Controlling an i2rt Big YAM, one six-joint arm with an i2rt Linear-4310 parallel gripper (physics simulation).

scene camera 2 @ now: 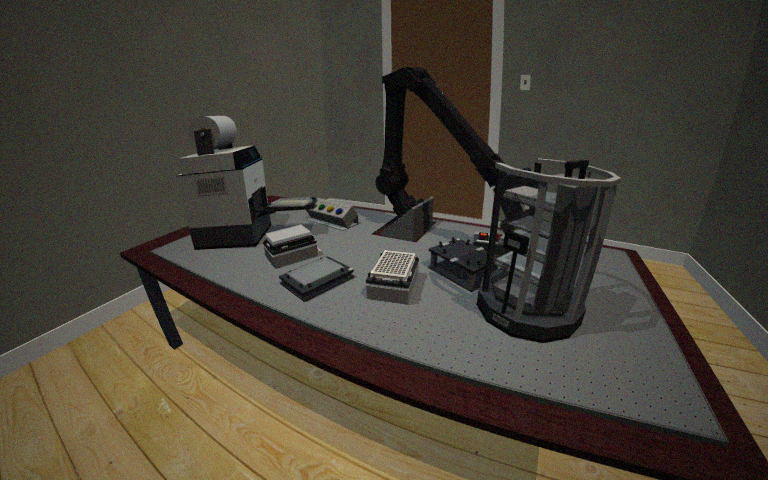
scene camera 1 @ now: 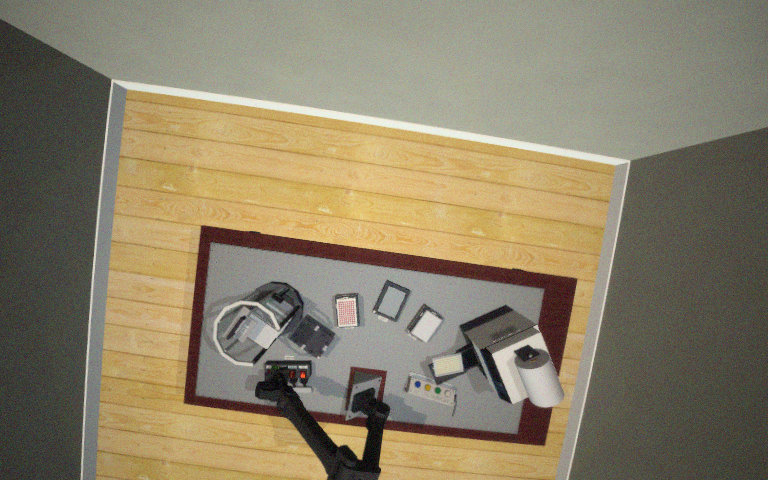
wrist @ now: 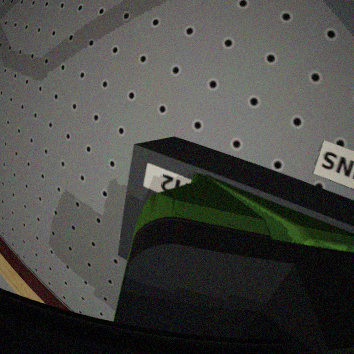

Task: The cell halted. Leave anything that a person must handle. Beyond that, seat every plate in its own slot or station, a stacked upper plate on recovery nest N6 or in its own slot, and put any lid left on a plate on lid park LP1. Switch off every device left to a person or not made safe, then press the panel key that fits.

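Frame: origin at the arm's base, x right, y ahead, z up, level; millimetres.
Seen in the pictures: gripper, fingertip midpoint: (scene camera 1: 272,366) (wrist: 196,187); arm's base, link origin: (scene camera 2: 409,212) (scene camera 1: 362,399).
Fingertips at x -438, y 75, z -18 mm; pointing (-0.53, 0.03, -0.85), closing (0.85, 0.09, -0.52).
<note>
Offsets run from my fingertips to a thing's top centre. "pt": to the spot under its first point.
My gripper (scene camera 1: 274,378) (wrist: 196,187) is shut with nothing between its green fingers. It is pressed down on the left end of the dark switch box {dx +78, dy -56, dz +9 mm} (scene camera 1: 289,368) (wrist: 246,170), over the switch under the half-hidden SH2 label {pt dx -16, dy -7, dz -3 mm} (wrist: 164,180). That switch is hidden by the fingers. Two other switches {pt dx +121, dy -20, dz -3 mm} (scene camera 1: 297,374) glow red in the overhead view. A red-well plate {dx +298, dy +319, dz +26 mm} (scene camera 1: 346,310) (scene camera 2: 393,264) sits on a nest. A white-topped plate {dx +662, dy +319, dz +38 mm} (scene camera 1: 424,324) (scene camera 2: 289,235) sits on another. A pale plate {dx +778, dy +181, dz +96 mm} (scene camera 1: 448,365) lies on the reader's tray. In the side view the carousel hides my gripper.
A plate carousel {dx -30, dy +265, dz +302 mm} (scene camera 1: 234,330) (scene camera 2: 547,248) stands left of the switch box, beside a dark pin nest {dx +161, dy +169, dz +32 mm} (scene camera 1: 312,335) (scene camera 2: 459,255). An empty frame nest {pt dx +489, dy +398, dz -11 mm} (scene camera 1: 391,300) (scene camera 2: 315,273), the reader with its roll {dx +1000, dy +302, dz +412 mm} (scene camera 1: 503,350) (scene camera 2: 224,196), the coloured key panel {dx +748, dy +4, dz +40 mm} (scene camera 1: 432,388) (scene camera 2: 332,210) and my base wedge (scene camera 1: 363,385) share the table.
</note>
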